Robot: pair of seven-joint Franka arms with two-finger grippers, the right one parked.
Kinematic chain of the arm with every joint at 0, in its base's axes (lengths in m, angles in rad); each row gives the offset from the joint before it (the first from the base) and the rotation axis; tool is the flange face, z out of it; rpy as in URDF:
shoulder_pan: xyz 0 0 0.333 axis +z
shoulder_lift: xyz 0 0 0 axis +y
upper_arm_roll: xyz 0 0 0.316 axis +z
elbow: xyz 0.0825 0 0 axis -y
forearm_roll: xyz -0.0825 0 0.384 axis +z
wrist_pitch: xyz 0 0 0 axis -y
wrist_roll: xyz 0.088 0 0 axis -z
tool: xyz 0 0 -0.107 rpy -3.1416 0 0
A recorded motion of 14 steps. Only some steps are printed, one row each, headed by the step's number.
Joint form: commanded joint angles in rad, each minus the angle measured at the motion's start. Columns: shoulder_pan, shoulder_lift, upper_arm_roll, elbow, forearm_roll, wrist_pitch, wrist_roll.
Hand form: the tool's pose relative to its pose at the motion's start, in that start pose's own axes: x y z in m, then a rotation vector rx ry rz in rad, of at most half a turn. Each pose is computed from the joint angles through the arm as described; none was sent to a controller.
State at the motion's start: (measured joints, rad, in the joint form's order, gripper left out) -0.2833 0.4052 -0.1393 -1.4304 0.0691 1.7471 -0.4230
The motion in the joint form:
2: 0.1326 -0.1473 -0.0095 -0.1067 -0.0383 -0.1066 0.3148
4: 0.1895 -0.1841 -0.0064 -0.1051 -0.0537 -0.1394 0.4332
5: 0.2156 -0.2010 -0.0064 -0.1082 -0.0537 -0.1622 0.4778
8: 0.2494 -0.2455 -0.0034 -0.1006 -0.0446 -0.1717 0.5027
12: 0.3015 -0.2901 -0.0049 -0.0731 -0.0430 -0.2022 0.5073
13: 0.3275 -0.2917 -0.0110 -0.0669 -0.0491 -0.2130 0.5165
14: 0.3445 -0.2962 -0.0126 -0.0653 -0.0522 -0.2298 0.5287
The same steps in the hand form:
2: -0.0237 -0.0855 -0.0316 -0.0158 -0.0740 0.1900
4: -0.0264 -0.1224 -0.0508 -0.0368 -0.0704 0.2470
5: -0.0298 -0.1391 -0.0569 -0.0382 -0.0790 0.2659
8: -0.0373 -0.1636 -0.0848 -0.0293 -0.0362 0.2533
12: -0.0482 -0.1957 -0.1193 -0.0272 0.0042 0.2054
13: -0.0487 -0.2071 -0.1218 -0.0352 0.0009 0.1948
14: -0.0511 -0.2159 -0.1232 -0.0391 -0.0099 0.1919

